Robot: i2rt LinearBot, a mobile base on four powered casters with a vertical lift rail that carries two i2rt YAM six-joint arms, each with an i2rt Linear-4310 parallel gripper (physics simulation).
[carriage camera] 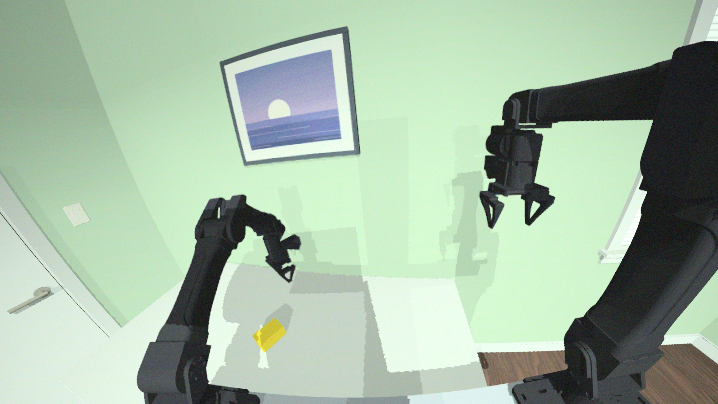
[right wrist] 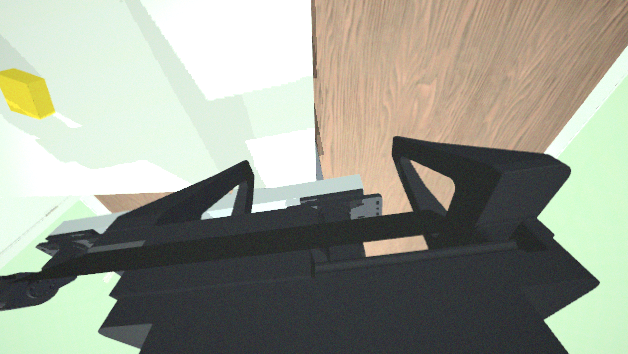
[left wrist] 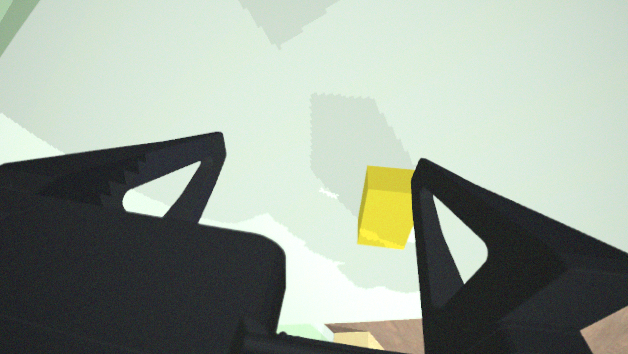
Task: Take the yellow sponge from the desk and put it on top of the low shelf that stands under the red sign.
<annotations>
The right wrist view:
my right gripper: 319,156
white desk: 144,103
</annotations>
